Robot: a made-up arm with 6 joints.
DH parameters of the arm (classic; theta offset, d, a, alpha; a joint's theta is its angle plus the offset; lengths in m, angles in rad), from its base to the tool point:
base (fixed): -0.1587 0 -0.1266 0
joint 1: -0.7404 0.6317 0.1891 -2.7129
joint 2: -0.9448 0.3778 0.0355 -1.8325
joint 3: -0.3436 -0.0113 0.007 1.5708
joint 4: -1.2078 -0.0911 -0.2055 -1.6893
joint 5: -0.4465 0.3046 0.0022 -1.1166
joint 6: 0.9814 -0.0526 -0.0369 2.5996
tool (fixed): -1.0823 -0.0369 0 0
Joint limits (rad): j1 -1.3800..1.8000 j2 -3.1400..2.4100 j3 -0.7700..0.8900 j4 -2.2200..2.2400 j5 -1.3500..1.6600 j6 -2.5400..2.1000
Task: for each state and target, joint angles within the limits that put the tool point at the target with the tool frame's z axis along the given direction. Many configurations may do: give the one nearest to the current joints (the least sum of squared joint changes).
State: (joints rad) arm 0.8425 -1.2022 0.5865 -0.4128 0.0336 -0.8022
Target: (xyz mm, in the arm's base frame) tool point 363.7 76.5 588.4 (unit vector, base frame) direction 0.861 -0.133 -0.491
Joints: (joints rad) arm 0.1875 -1.1363 0.2148 0.0773 -0.0180 -1.1786
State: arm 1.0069 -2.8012 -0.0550 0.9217 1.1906 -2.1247
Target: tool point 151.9 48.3 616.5 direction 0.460 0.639 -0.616
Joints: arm 0.3374 -2.6034 -0.3561 1.4226 1.3048 -1.7556
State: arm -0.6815 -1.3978 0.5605 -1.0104 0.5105 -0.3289
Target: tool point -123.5 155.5 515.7 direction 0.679 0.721 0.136
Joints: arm -0.6335 -1.7164 0.8900 -1.3504 -0.3828 -0.8834
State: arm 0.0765 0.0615 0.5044 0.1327 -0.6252 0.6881
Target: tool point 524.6 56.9 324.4 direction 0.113 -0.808 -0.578
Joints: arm 0.7117 0.3556 -0.2246 -0.3348 -0.9541 -0.1540
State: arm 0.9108 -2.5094 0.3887 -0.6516 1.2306 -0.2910
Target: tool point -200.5 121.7 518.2 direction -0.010 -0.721 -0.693
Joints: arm 0.2653 -2.7415 0.8060 -0.2966 1.4614 -0.0951
